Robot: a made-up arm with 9 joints. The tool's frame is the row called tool. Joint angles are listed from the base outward.
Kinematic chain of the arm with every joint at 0, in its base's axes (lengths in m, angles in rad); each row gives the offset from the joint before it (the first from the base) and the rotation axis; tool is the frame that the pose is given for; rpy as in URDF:
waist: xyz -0.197 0 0.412 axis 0.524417 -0.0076 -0.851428
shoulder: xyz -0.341 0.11 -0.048 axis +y
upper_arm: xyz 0.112 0 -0.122 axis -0.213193 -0.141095 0.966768
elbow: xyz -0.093 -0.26 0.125 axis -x
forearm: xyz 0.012 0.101 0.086 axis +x
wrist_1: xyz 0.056 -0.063 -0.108 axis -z
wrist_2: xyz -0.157 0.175 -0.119 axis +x
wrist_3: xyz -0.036 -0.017 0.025 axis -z
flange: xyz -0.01 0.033 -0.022 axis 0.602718 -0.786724 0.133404
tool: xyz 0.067 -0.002 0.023 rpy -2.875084 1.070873 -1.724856
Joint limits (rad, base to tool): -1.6..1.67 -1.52..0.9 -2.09..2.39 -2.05..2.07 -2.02..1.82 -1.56..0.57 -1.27..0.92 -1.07..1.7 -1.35..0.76
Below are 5 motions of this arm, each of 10 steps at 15 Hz.
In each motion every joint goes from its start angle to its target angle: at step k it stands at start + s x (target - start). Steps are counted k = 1, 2, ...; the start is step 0. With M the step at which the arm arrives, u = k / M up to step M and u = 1 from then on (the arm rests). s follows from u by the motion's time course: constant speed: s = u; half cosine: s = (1 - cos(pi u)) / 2; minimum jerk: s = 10 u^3 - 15 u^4 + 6 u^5.
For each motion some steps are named. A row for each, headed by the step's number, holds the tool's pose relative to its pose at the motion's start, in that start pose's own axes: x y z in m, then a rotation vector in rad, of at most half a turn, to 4 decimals.
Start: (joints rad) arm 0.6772 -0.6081 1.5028 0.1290 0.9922 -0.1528 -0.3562 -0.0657 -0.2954
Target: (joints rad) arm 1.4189 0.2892 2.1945 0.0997 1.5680 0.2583 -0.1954 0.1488 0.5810
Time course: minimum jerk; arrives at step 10
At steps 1, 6, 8, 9, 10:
1: -0.0026 -0.0019 -0.0002 0.0020 -0.0185 0.0054
6: -0.0883 -0.1652 -0.1244 0.3624 -1.4146 0.3500
8: -0.0506 -0.2023 -0.1929 0.5245 -1.8890 0.4375
9: -0.0400 -0.2067 -0.2046 0.5514 -1.9734 0.4517
10: -0.0381 -0.2074 -0.2066 0.5558 -1.9878 0.4541

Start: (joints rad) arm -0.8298 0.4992 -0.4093 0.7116 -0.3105 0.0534 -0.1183 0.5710 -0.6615
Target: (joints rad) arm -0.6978 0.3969 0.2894 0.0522 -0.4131 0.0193 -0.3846 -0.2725 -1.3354
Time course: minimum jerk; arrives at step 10
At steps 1, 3, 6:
1: -0.0016 0.0000 0.0005 -0.0057 0.0008 -0.0058
3: -0.0299 -0.0001 0.0065 -0.0963 0.0190 -0.1186
6: -0.1102 -0.0019 0.0000 -0.1973 0.1281 -0.5813

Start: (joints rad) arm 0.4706 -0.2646 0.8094 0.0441 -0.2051 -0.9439 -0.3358 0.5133 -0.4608
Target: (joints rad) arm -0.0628 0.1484 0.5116 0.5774 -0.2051 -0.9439 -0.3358 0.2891 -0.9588
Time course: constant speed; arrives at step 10
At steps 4, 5, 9, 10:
4: 0.0644 0.0392 -0.0022 -0.2566 0.2875 -0.1020
5: 0.0824 0.0473 -0.0067 -0.3169 0.3683 -0.1375
9: 0.1609 0.0665 -0.0408 -0.5303 0.7255 -0.3229
10: 0.1815 0.0669 -0.0533 -0.5745 0.8226 -0.3804

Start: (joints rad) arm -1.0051 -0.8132 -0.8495 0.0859 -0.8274 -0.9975 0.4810 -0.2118 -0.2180
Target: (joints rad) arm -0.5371 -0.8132 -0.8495 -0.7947 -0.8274 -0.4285 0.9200 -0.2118 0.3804
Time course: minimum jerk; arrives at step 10
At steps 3, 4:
3: -0.0321 -0.0222 0.0543 0.1743 -0.2935 -0.0843
4: -0.0668 -0.0468 0.0983 0.3448 -0.5666 -0.1775

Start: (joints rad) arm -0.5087 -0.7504 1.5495 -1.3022 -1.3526 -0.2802 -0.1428 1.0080 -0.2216
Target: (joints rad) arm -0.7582 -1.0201 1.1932 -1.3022 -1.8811 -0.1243 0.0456 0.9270 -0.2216
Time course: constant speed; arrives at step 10
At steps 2, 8, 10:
2: 0.0061 -0.0070 -0.0226 0.0979 0.0467 -0.0508
8: 0.0267 -0.0248 -0.0985 0.4141 0.1455 -0.1797
10: 0.0348 -0.0285 -0.1262 0.5248 0.1651 -0.2140

